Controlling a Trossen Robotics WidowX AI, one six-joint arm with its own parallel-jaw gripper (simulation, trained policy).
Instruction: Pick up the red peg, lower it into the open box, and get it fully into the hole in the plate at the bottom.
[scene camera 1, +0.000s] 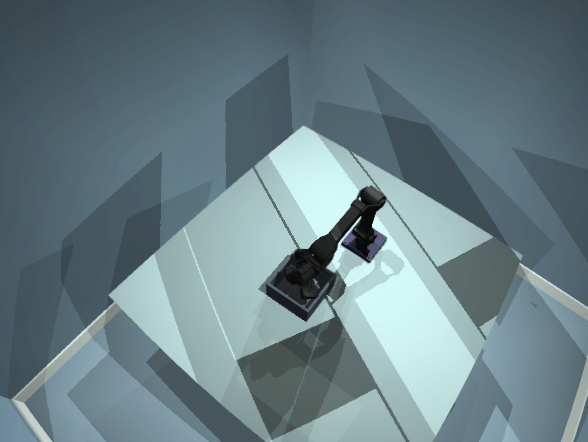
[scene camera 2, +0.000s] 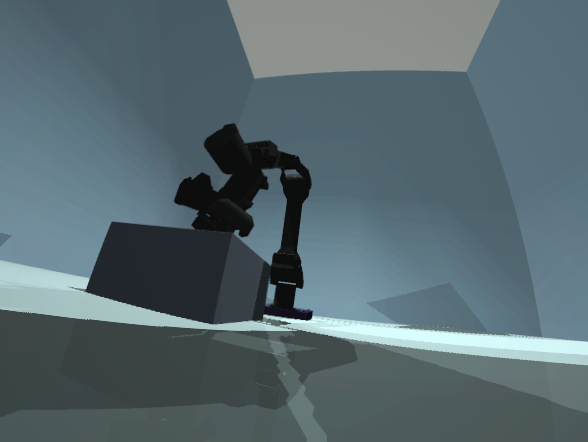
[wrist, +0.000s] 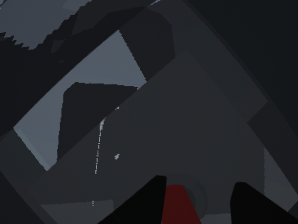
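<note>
My gripper is visible to me, and so are a plate and a dark box.
</note>
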